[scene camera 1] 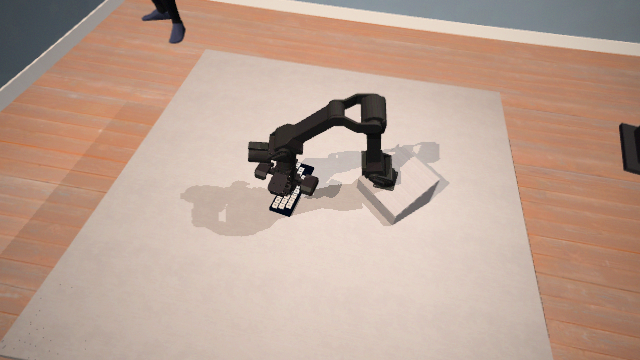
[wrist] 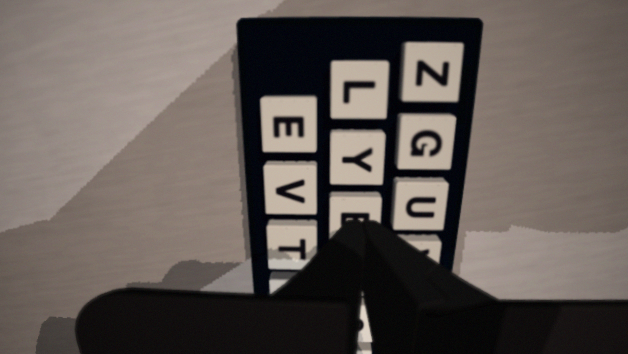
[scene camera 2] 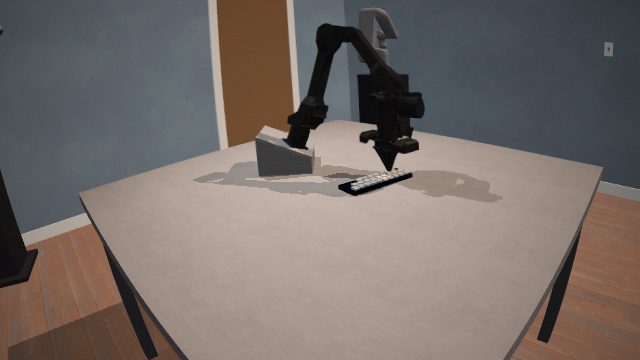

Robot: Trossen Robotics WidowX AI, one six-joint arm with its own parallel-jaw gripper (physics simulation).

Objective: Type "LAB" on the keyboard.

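Frame: origin at the arm's base, x down, y back, z left, level; metres.
Where they show: gripper, fingertip midpoint: (wrist: 360,234) (scene camera 2: 389,171); arm's base, link origin: (scene camera 1: 385,179) (scene camera 2: 294,144).
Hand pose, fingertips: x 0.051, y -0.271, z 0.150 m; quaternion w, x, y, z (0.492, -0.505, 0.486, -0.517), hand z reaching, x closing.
Each offset is from my fingertips to the top centre of the thing. Level surfaces: height alone.
The dark blue keyboard {dx +0.008, dy -0.001, dz -0.045 m} (scene camera 1: 284,202) (scene camera 2: 376,181) (wrist: 280,45) with white letter keys lies on the table {dx +0.024 m} (scene camera 1: 300,300) (scene camera 2: 325,275). My gripper (scene camera 2: 389,168) (wrist: 360,234) is shut and empty, pointing down, its tips at the B key {dx +0.008, dy +0.001, dz +0.001 m} (wrist: 356,201) in the middle row. The tips hide the lower part of that key; they are very close to the key tops, and I cannot tell whether they touch. The L key {dx +0.008, dy +0.003, dz +0.041 m} (wrist: 359,110) and Y key {dx +0.008, dy +0.002, dz +0.021 m} (wrist: 357,175) lie above B in the wrist view. The A key does not show there; the fingers hide part of the keyboard.
The arm stands on a grey wedge-shaped base (scene camera 1: 412,175) (scene camera 2: 285,162) beside the keyboard. E, V and T keys are left of the middle row in the wrist view; Z, G and U are right. A person's feet (scene camera 1: 176,34) show on the floor beyond the table.
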